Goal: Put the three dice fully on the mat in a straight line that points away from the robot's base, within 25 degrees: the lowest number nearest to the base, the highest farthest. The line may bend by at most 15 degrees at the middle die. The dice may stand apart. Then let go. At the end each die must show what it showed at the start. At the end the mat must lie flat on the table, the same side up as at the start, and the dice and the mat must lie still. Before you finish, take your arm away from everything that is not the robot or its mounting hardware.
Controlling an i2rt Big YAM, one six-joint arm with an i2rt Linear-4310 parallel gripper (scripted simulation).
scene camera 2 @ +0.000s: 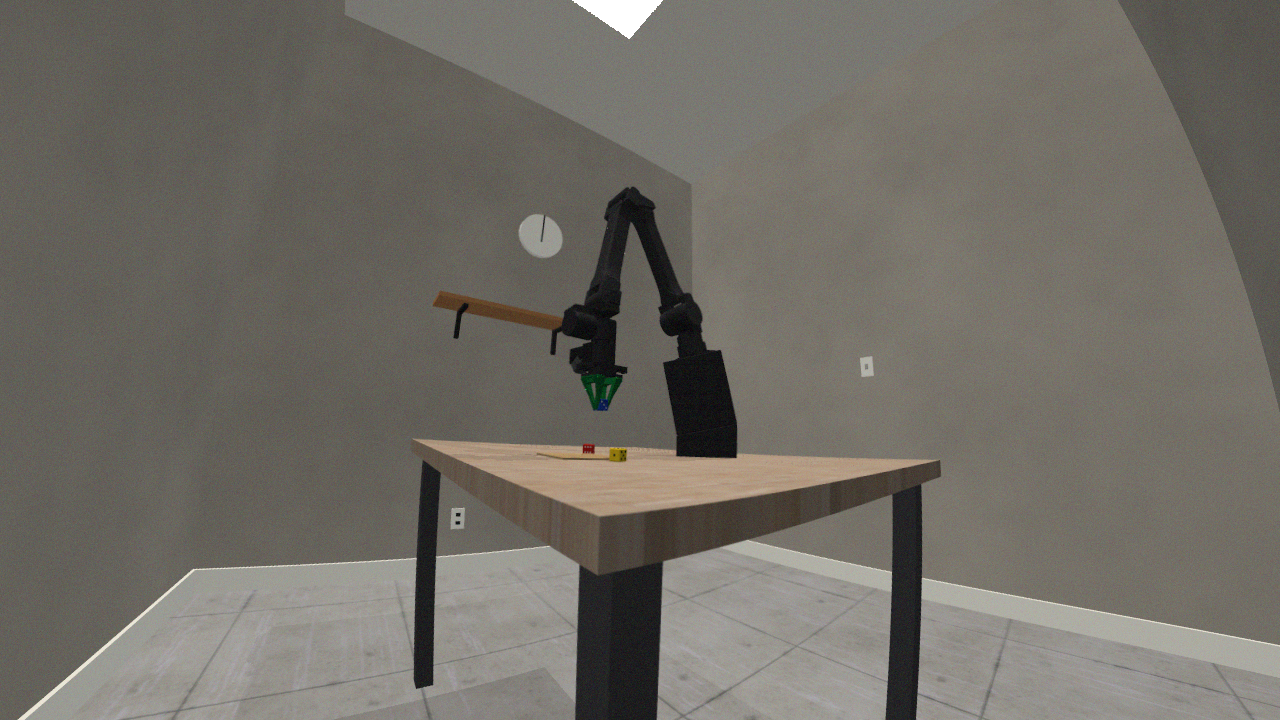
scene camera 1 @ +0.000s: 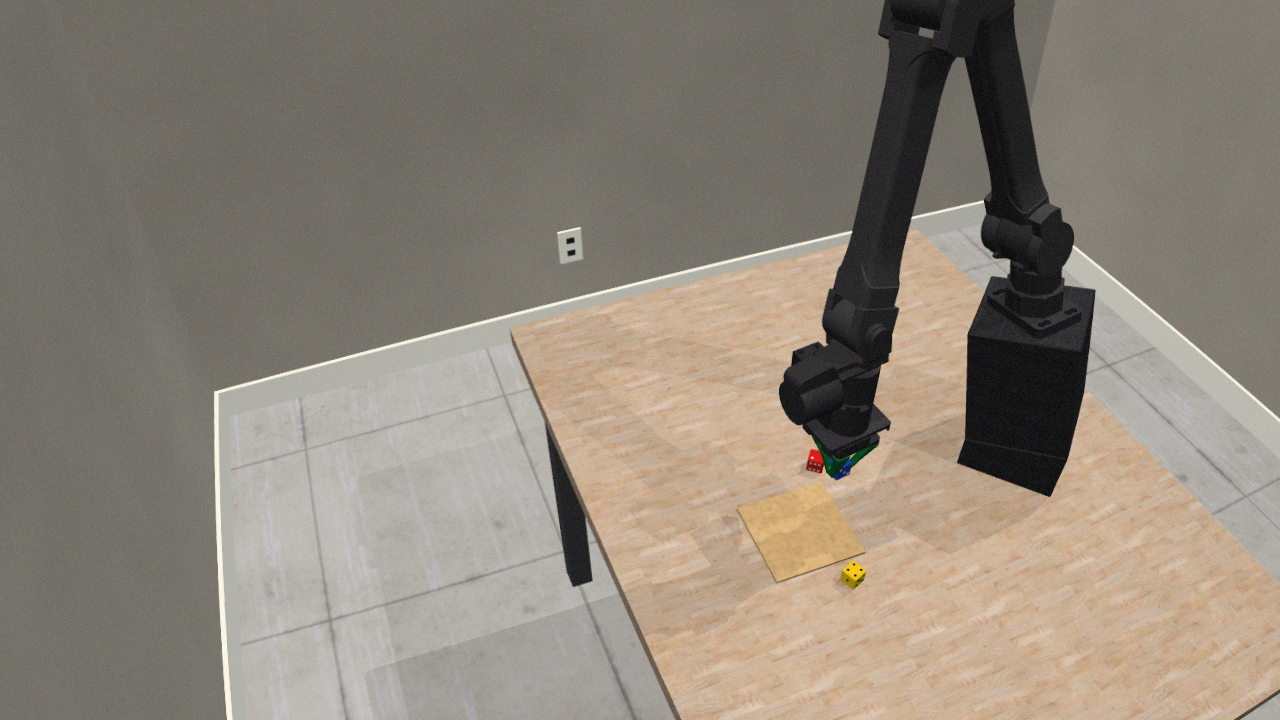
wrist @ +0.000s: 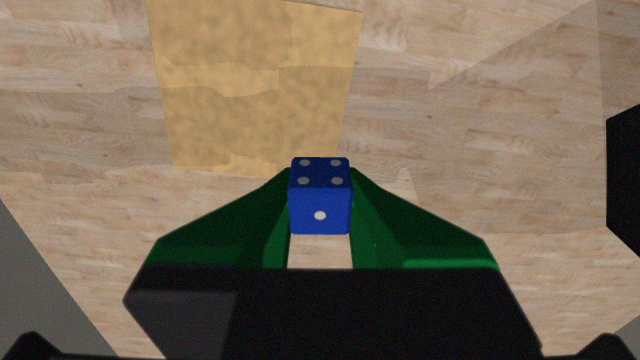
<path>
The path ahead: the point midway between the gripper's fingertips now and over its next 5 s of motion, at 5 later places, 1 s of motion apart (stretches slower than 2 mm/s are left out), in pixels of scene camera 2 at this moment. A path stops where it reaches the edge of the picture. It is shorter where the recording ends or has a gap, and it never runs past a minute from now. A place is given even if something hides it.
My gripper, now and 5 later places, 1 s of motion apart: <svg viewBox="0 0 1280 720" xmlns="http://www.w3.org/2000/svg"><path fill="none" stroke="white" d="M600 409L600 452L598 453L598 438L597 414L593 417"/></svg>
</path>
